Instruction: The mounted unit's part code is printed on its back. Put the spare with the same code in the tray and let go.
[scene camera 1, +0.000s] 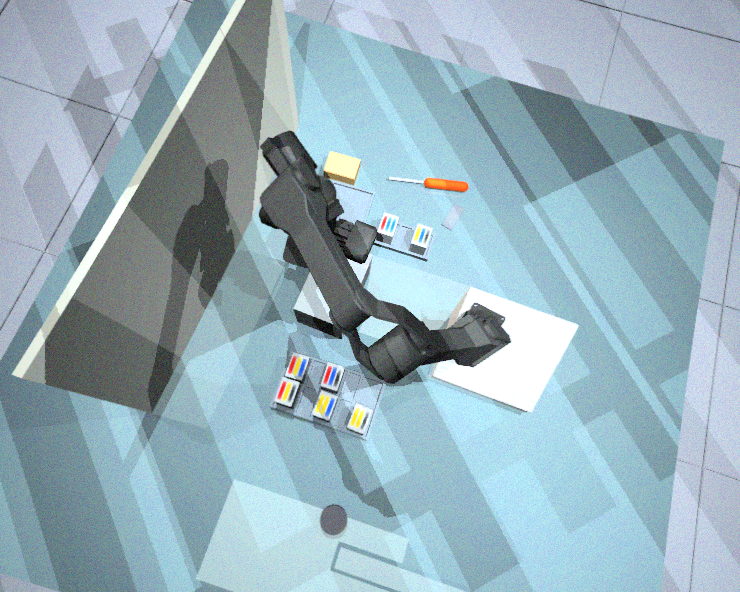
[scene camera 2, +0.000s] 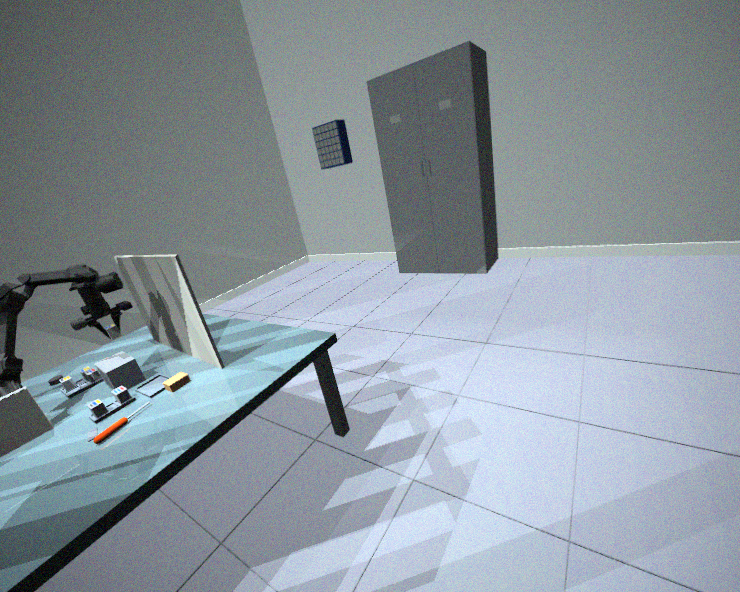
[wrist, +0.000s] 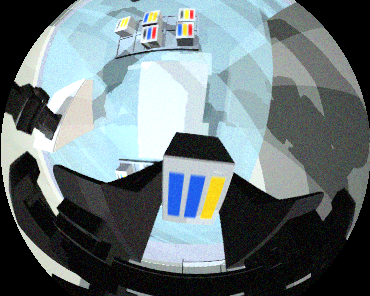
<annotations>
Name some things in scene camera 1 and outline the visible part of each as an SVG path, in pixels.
My gripper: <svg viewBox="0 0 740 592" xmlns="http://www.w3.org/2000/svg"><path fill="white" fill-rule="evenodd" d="M283 231L288 234L283 253L284 261L308 268L289 233ZM328 222L327 224L346 258L359 264L365 263L378 234L376 227L356 220L355 224L345 219L337 221L337 217ZM261 208L259 212L261 223L274 229L279 229L274 226L272 221L265 215L263 208Z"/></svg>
A tan block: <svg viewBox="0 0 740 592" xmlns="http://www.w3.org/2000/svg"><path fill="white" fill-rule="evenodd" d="M330 151L324 169L324 177L354 186L360 169L361 159Z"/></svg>
</annotations>
